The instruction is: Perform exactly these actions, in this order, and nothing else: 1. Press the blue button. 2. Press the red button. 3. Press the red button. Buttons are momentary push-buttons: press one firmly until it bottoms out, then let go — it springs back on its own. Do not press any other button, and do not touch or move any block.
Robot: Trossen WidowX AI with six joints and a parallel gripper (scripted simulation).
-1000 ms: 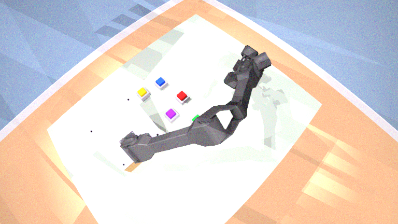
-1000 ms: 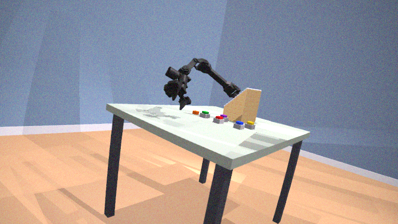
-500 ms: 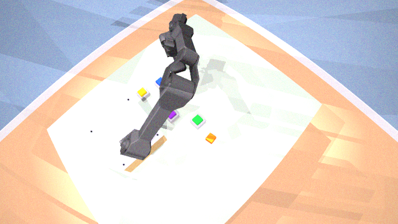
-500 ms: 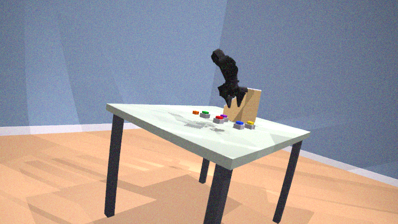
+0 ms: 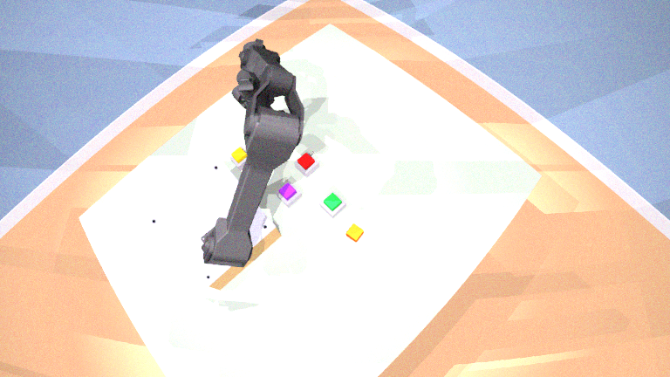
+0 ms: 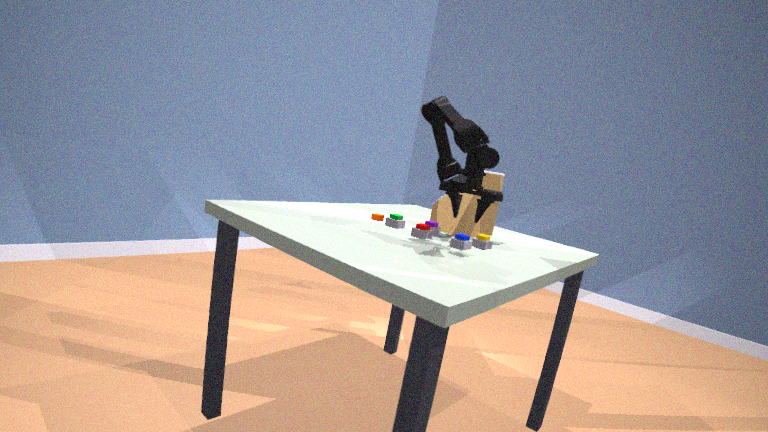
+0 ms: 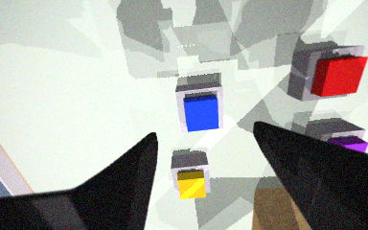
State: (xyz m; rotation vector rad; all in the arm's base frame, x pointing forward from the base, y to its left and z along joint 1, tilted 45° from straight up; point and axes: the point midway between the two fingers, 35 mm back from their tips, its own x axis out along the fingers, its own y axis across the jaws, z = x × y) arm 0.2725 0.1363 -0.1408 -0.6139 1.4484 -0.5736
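My gripper tip is now 5 cm above the blue button and 1 cm past it. Round my gripper tip: purple button 17 cm to the right, 7 cm behind, 5 cm below; then yellow button 11 cm behind, 5 cm below, 1 cm to the left; then red button 13 cm to the right, 5 cm below, 2 cm ahead.
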